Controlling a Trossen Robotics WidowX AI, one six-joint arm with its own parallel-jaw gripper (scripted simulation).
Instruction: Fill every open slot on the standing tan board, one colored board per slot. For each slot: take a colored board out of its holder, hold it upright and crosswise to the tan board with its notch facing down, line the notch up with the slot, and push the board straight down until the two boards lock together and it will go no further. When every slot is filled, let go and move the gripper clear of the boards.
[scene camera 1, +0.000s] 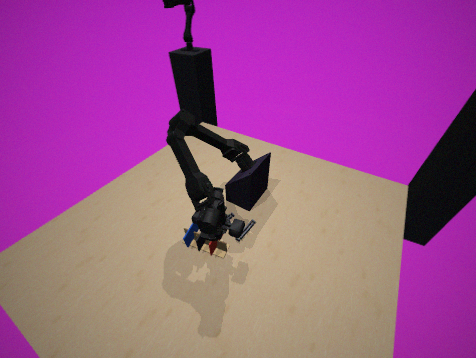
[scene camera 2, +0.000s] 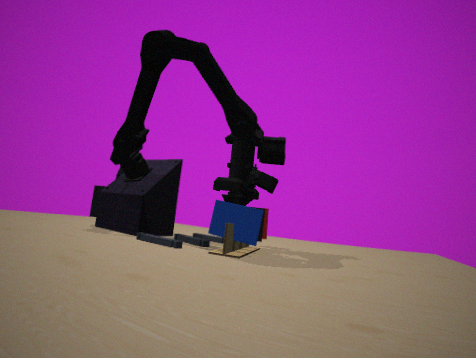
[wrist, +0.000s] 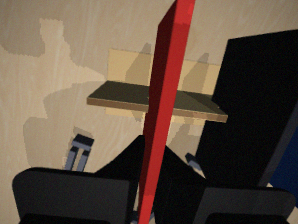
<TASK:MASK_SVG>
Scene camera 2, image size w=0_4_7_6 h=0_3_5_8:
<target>gripper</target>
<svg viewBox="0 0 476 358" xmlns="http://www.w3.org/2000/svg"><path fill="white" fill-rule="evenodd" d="M213 190L230 191L228 195L222 194L225 202L246 206L253 199L259 200L259 192L255 189L256 186L273 194L278 184L278 179L257 170L257 165L255 164L254 167L253 161L231 159L230 163L227 163L229 177L218 177L214 180Z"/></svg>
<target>blue board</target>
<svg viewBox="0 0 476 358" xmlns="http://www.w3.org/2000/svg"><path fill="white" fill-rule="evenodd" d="M216 200L208 233L224 237L225 225L234 224L233 240L256 246L264 210Z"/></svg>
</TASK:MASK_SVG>
